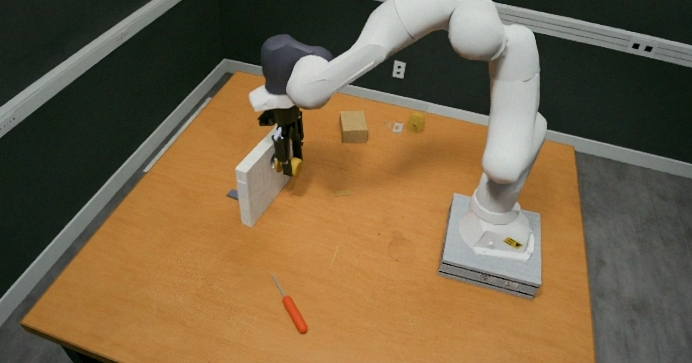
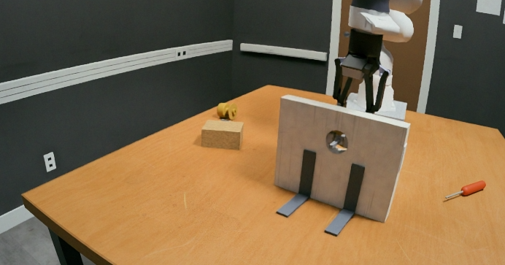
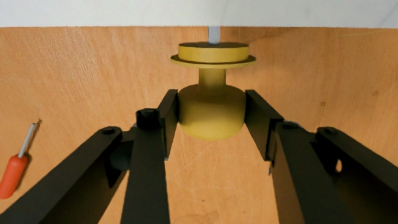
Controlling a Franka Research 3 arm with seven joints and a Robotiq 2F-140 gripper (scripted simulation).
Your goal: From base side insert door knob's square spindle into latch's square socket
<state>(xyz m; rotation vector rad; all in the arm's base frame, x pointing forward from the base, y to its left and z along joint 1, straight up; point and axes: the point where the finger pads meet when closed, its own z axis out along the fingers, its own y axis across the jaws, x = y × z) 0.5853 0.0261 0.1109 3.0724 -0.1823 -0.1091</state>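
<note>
Right now my hand is 80 mm short of the white wood panel, 10 mm to the left of it and 50 mm above it. The rest, counted from my hand: cork block (70 mm behind, 420 mm to the right, 150 mm below); orange-handled screwdriver (120 mm behind, 340 mm to the left, 170 mm below).
</note>
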